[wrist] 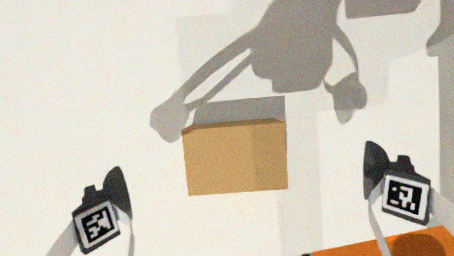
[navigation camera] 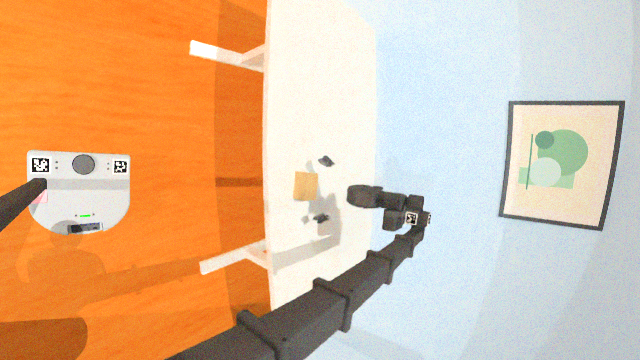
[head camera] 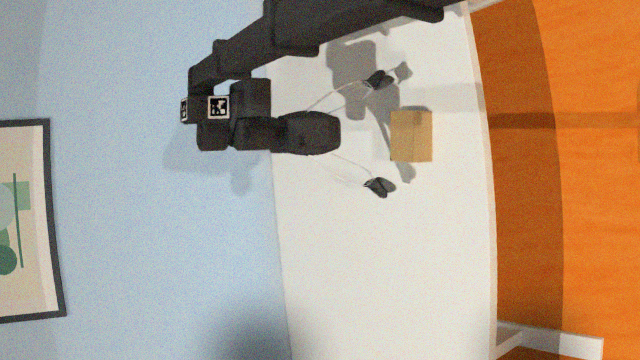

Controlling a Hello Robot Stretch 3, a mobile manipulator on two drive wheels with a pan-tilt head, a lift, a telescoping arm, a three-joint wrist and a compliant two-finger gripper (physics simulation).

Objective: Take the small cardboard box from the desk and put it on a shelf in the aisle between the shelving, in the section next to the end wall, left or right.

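Pixels of known places: gripper, fingertip midpoint: (wrist: 242,173) (navigation camera: 316,189) (head camera: 392,133); robot's base at its link origin: (navigation camera: 84,163).
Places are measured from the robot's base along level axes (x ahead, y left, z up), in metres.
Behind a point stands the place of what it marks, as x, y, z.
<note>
The small cardboard box (head camera: 411,136) @[-0.018, -0.578, 0.770] (navigation camera: 305,186) @[-0.018, -0.576, 0.767] (wrist: 235,157) @[-0.019, -0.606, 0.770] lies on the white desk (head camera: 390,275) @[0.264, -0.690, 0.720] (navigation camera: 320,90) @[0.333, -0.675, 0.720] (wrist: 60,75) @[0.160, -0.707, 0.720], near its front edge. My gripper (head camera: 380,133) @[-0.023, -0.600, 0.795] (navigation camera: 323,190) @[-0.023, -0.600, 0.795] (wrist: 242,173) @[-0.023, -0.600, 0.795] is open and empty above the desk, its fingers spread wider than the box. In the wrist view the box shows ahead of the fingertips, between their lines, a little left of centre. In the head view the fingertips stand to the wall side of the box. The exact height of the fingers above the desk is hard to tell. The shelving does not show.
A light blue wall (head camera: 150,225) @[0.200, -1.260, 1.102] (navigation camera: 440,125) @[0.309, -1.246, 1.065] with a framed picture (head camera: 57,250) @[0.246, -1.254, 1.391] (navigation camera: 505,160) @[0.152, -1.244, 1.389] rises behind the desk. White desk legs (head camera: 580,345) (navigation camera: 225,257) stick out over the orange floor (head camera: 600,200) @[0.163, -0.492, 0.000] (navigation camera: 150,100) @[0.315, -0.263, 0.000]. My base (navigation camera: 80,192) @[-0.100, 0.011, 0.160] stands in front of the desk.
</note>
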